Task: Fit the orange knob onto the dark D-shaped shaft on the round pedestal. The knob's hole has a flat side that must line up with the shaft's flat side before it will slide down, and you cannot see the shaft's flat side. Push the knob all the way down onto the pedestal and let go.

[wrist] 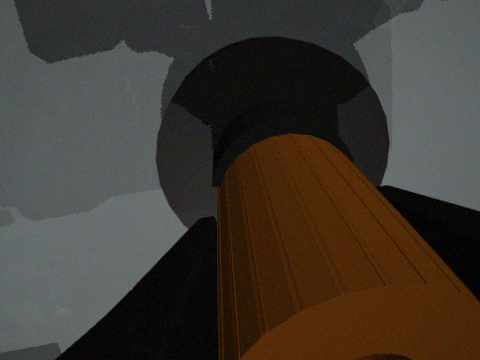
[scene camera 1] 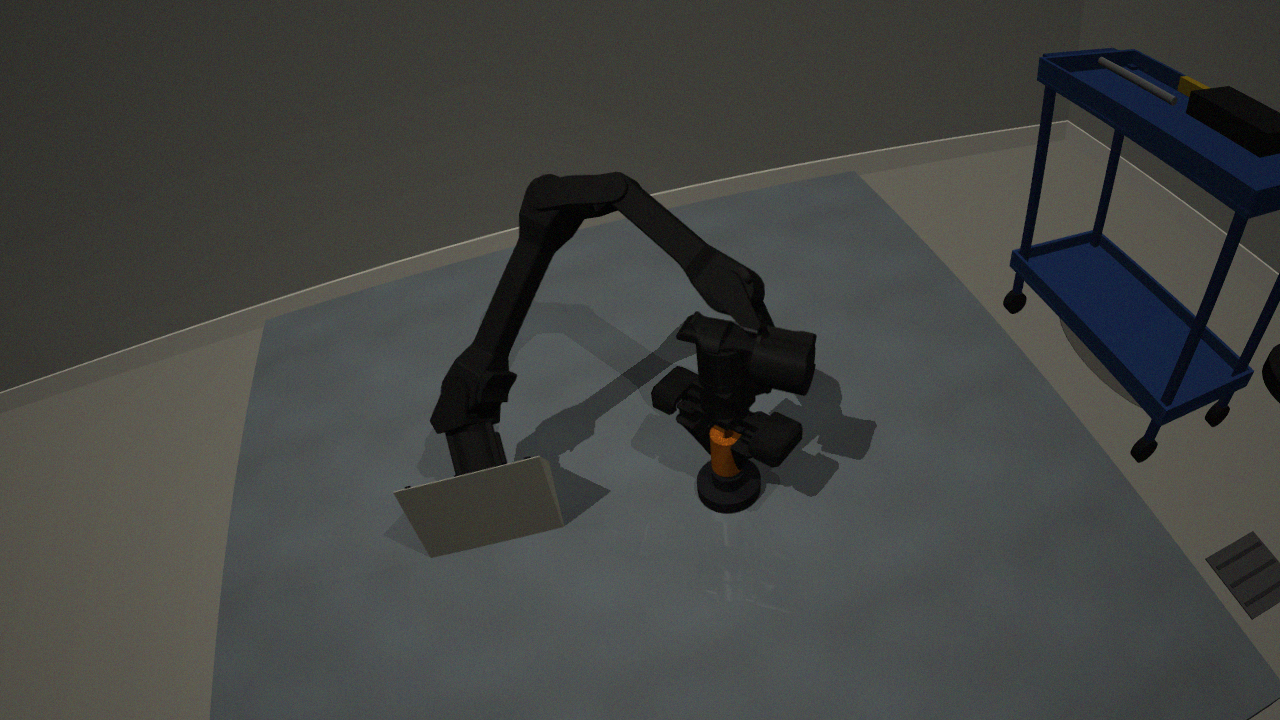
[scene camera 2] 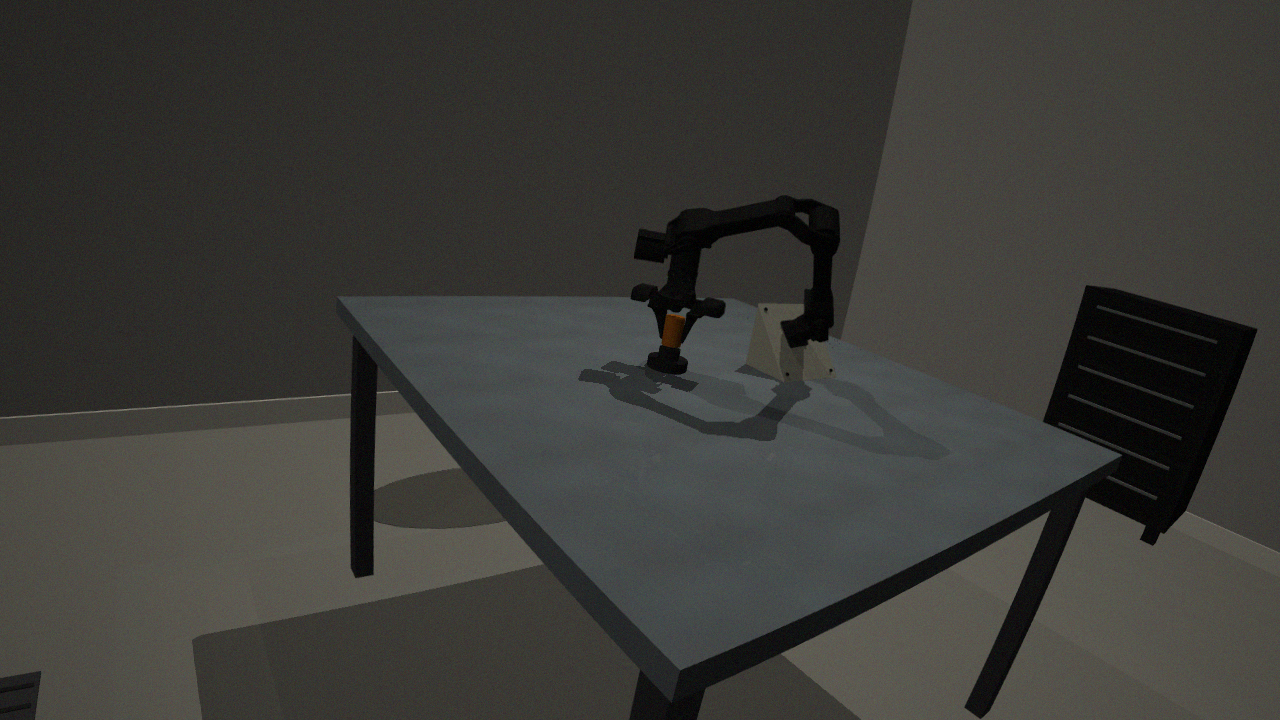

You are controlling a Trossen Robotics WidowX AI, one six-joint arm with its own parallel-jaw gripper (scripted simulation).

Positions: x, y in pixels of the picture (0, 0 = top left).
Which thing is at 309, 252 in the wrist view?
An orange knob.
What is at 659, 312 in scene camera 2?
My gripper.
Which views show my gripper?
The wrist view, scene camera 1 and scene camera 2: all of them.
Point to a pedestal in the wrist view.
260, 87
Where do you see a pedestal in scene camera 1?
727, 495
